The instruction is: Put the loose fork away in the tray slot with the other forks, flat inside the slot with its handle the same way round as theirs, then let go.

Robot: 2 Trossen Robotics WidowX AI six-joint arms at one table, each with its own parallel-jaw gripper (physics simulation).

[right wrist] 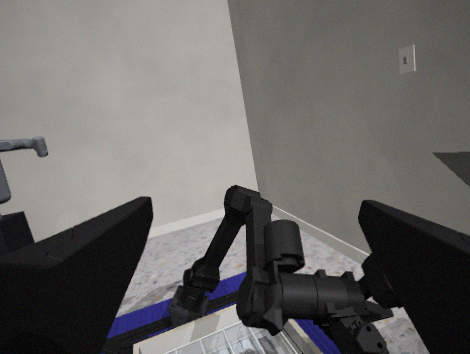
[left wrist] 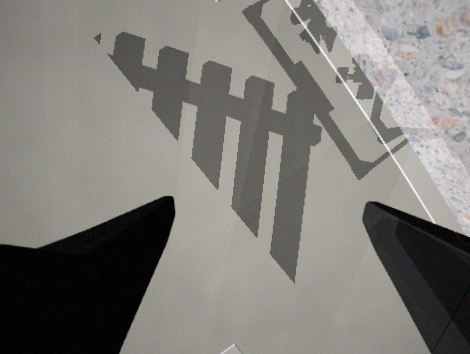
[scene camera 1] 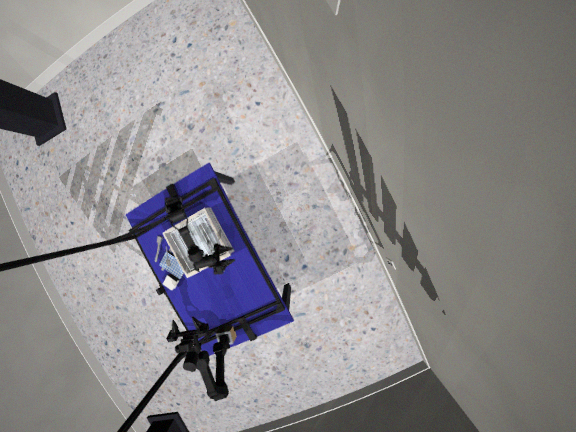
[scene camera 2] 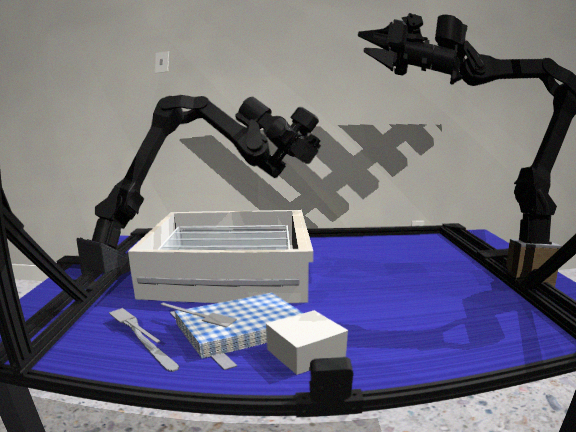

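Grey flat utensils lie in front of the drawer box in scene camera 2: a long one (scene camera 2: 152, 348) (scene camera 1: 158, 249) with a short piece crossing it, one (scene camera 2: 219, 319) on the checked cloth with its broad head towards the camera, and one (scene camera 2: 225, 361) partly under the cloth. Which is the loose fork is too small to tell. The clear divided tray (scene camera 2: 227, 228) sits inside the white drawer box (scene camera 2: 220, 267) (scene camera 1: 210, 215); its slots' contents are unclear. My left gripper (scene camera 1: 231, 255) (left wrist: 268, 208) is open and empty, above the box's edge. My right gripper (scene camera 1: 185, 323) (scene camera 2: 363, 42) is open and empty, high at the right in scene camera 2.
The blue checked cloth (scene camera 1: 171, 264) (scene camera 2: 265, 307) lies in front of the box. A white block (scene camera 1: 170, 282) (scene camera 2: 306, 330) stands beside it. A black frame rail (scene camera 2: 225, 400) with an upright black block (scene camera 2: 331, 377) runs along the front of the blue table (scene camera 1: 235, 295) (scene camera 2: 390, 300).
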